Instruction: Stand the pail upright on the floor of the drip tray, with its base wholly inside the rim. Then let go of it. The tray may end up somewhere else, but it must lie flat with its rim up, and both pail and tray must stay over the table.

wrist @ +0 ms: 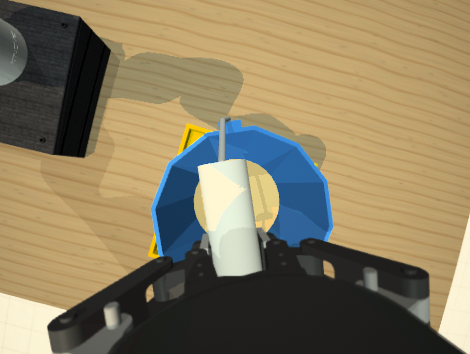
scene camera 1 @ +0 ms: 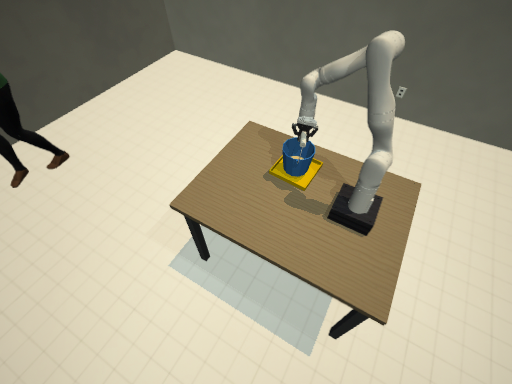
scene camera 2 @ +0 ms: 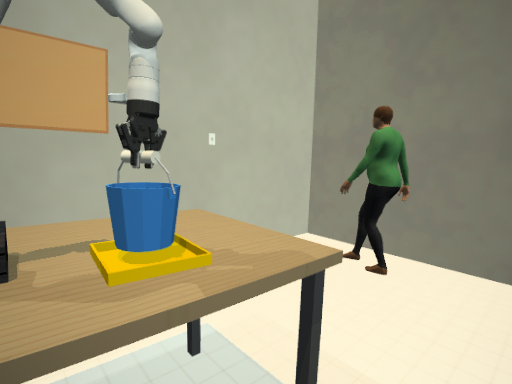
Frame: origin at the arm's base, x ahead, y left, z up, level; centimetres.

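Seen in the pictures: gripper, fingertip midpoint: (wrist: 233, 242) (scene camera 2: 142, 168); arm's base at its link origin: (scene camera 1: 357, 206).
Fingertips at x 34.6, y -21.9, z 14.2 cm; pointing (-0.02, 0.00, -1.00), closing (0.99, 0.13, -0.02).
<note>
Pixels of each thing's top centre, then the offset from my fingertips to it. Level surfaces: height alone.
- blue pail at its top centre: (wrist: 257, 249) (scene camera 2: 144, 150) (scene camera 1: 301, 135) dx +1.2, dy +1.0, dz +4.4 cm
- yellow drip tray at its top centre: (wrist: 233, 209) (scene camera 2: 148, 248) (scene camera 1: 296, 166) dx +0.8, dy -0.9, dz -20.4 cm
- white handle grip at its top centre: (wrist: 235, 252) (scene camera 2: 139, 150) (scene camera 1: 303, 136) dx -0.1, dy +0.8, dz +4.4 cm
- wooden table at its surface level: dz -23.2 cm
The blue pail (scene camera 1: 296, 166) (scene camera 2: 143, 217) (wrist: 302, 200) hangs upright by its wire handle over the yellow drip tray (scene camera 1: 303, 187) (scene camera 2: 160, 270) (wrist: 197, 136). In scene camera 2 its base looks slightly above the tray floor, with a shadow under it, and appears inside the rim. The tray lies flat on the table, rim up. My gripper (scene camera 1: 303, 135) (scene camera 2: 142, 161) (wrist: 233, 242) is shut on the white handle grip (scene camera 1: 303, 140) (scene camera 2: 150, 157) (wrist: 227, 200), above the pail's opening. The pail's walls hide much of the tray in the wrist view.
The black robot base (scene camera 1: 350, 215) (scene camera 2: 3, 252) (wrist: 40, 85) stands on the wooden table (scene camera 1: 240, 200) (scene camera 2: 260, 240) (wrist: 350, 60), to one side of the tray. The tray is near the table's back edge in scene camera 1. A person (scene camera 1: 7, 120) (scene camera 2: 387, 160) stands away from the table.
</note>
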